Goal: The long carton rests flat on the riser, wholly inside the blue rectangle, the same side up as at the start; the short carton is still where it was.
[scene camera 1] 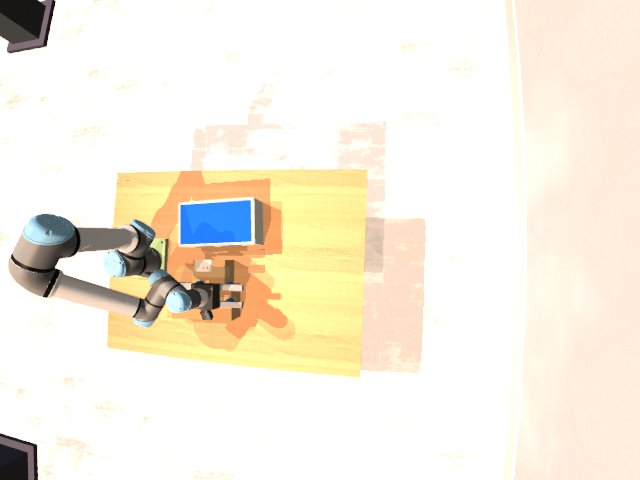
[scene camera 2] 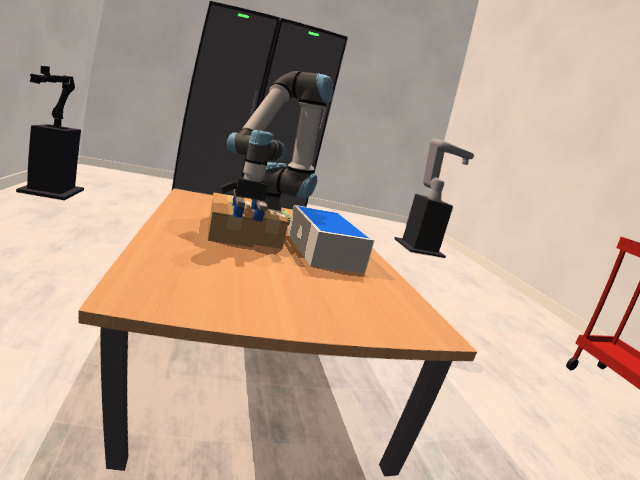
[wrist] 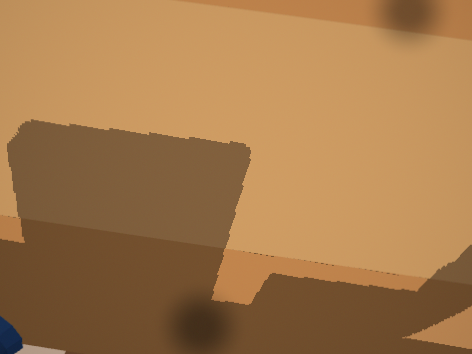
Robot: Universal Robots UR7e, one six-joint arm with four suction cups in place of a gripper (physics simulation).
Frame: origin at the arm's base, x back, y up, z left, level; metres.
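Seen in the pictures: hand, tool point: [scene camera 2: 245, 214] [wrist: 196, 265]; arm's base, link origin: [scene camera 1: 148, 262].
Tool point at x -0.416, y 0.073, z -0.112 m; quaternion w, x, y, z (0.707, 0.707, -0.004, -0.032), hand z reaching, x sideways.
Note:
Pixels of each thing's top centre, then the offset from my tool point to it. Level surfaces: height alone.
- long brown carton, top centre: [scene camera 2: 234, 204] [scene camera 1: 198, 302] dz -0.044, dx +0.085, dy +0.008 m
- wooden table, surface height: dy -0.092 m
- grey riser, top centre: [scene camera 2: 330, 220] [scene camera 1: 214, 222] dz +0.308, dx +0.017, dy +0.028 m
- blue rectangle, top centre: [scene camera 2: 330, 220] [scene camera 1: 214, 222] dz +0.308, dx +0.017, dy +0.028 m
- short carton, top centre: [scene camera 2: 271, 213] [scene camera 1: 208, 271] dz +0.093, dx +0.043, dy +0.008 m
The long brown carton [scene camera 1: 236, 270] [scene camera 2: 243, 234] [wrist: 305, 133] lies flat on the wooden table [scene camera 1: 320, 284] [scene camera 2: 258, 310], just beside the riser. My suction gripper [scene camera 1: 230, 295] [scene camera 2: 247, 207] sits on its top face with the cups pressed against it, and the carton fills most of the wrist view. The grey riser [scene camera 1: 258, 222] [scene camera 2: 335, 252] carries the blue rectangle [scene camera 1: 214, 222] [scene camera 2: 328, 221], which has nothing on it. The short carton [scene camera 1: 203, 266], with a pale label on top, lies between the long carton and the arm's base, close to the riser.
Tall black cabinets [scene camera 2: 258, 103] stand behind the table. Two pedestals with small arms [scene camera 2: 51, 154] [scene camera 2: 426, 222] stand on the floor at left and right. A red cart [scene camera 2: 614, 346] is at the far right.

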